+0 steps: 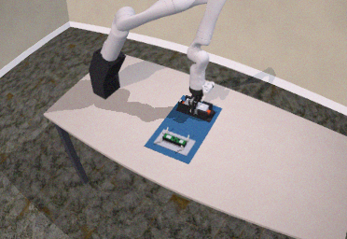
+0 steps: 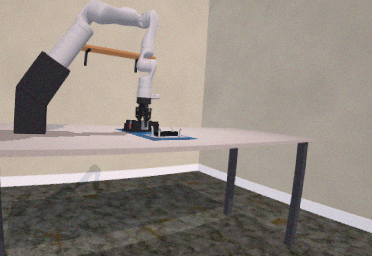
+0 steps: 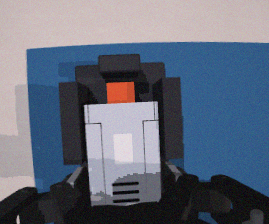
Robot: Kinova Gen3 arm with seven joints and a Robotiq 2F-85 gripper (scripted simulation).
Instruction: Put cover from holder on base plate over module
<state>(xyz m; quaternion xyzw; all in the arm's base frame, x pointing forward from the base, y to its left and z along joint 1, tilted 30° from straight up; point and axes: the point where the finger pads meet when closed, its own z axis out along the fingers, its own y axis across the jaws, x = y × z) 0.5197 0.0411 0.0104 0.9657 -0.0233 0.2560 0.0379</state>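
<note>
Now: hand right at the light grey cover.
</note>
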